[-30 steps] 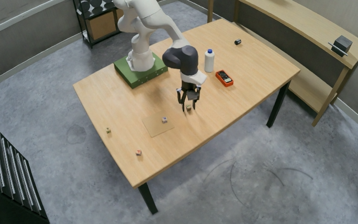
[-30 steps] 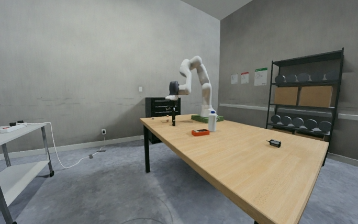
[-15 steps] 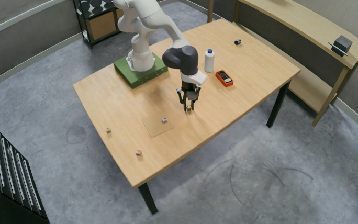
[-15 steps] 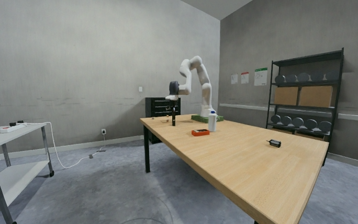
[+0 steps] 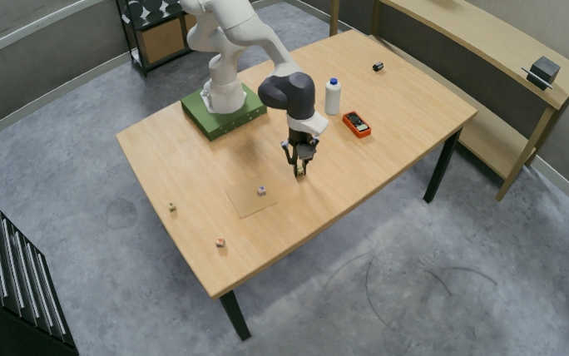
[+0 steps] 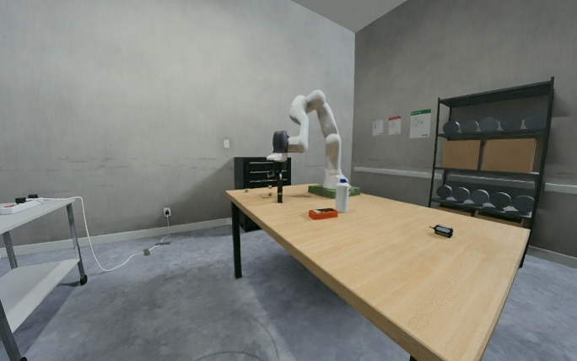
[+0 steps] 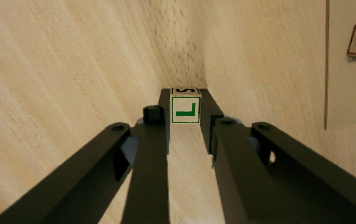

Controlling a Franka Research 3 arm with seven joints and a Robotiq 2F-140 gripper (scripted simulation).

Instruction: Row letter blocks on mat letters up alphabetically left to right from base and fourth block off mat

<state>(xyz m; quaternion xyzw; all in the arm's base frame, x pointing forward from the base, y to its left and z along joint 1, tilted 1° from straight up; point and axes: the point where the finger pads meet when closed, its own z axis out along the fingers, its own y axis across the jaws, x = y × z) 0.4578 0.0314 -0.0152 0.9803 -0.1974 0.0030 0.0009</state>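
Right now the block is 2 cm below my hand. From my hand the other things lie so: white bottle (32 cm to the left, 19 cm behind, 5 cm above); tan mat (20 cm to the right, 3 cm below, 2 cm behind); orange meter (34 cm to the left, 6 cm behind, 2 cm below).
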